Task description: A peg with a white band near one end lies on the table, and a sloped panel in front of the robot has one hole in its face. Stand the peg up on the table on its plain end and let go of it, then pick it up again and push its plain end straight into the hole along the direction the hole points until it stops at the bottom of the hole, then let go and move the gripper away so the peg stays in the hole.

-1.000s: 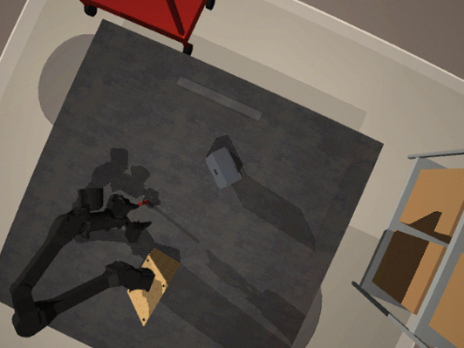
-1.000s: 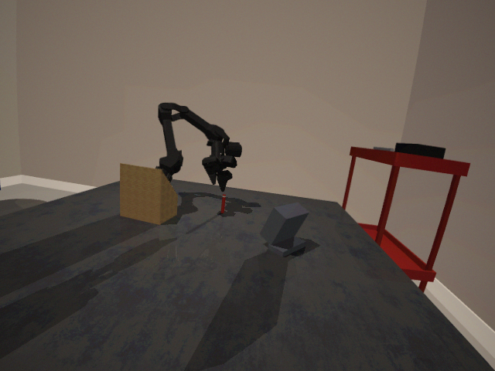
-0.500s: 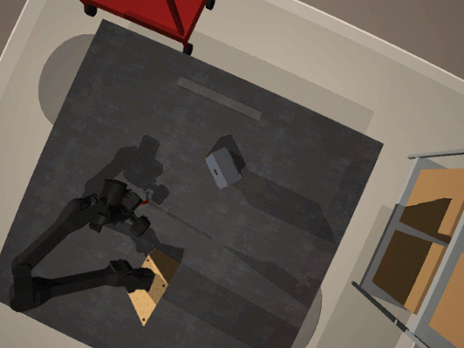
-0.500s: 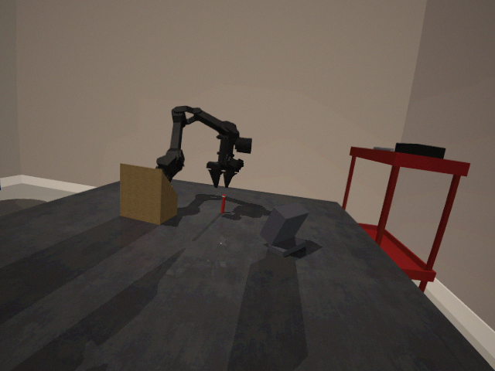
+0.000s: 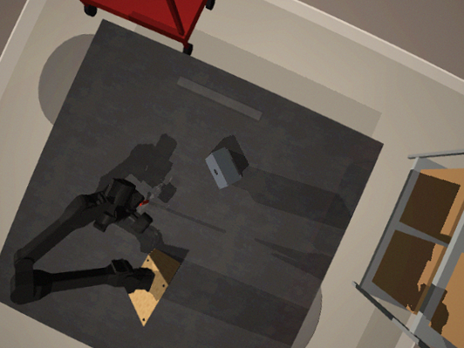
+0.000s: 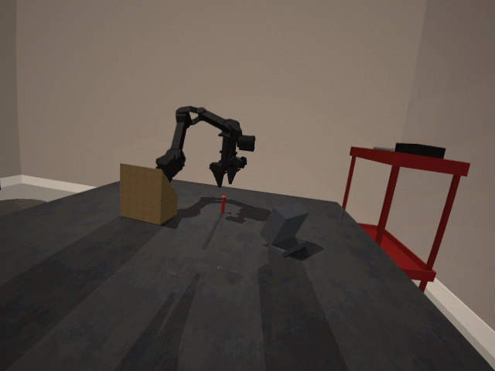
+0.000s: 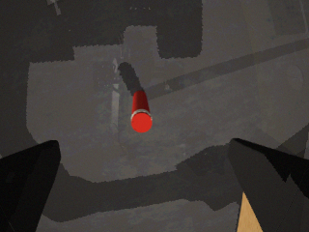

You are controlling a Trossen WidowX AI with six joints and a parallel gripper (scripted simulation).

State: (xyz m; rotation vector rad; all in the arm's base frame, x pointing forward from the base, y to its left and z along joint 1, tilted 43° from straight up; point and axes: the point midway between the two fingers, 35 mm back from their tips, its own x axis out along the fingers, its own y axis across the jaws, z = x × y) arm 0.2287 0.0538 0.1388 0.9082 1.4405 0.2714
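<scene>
My gripper tip is now 60 mm above the red peg. Round my gripper tip: grey sloped panel 230 mm ahead, 250 mm to the right, 40 mm below.
</scene>
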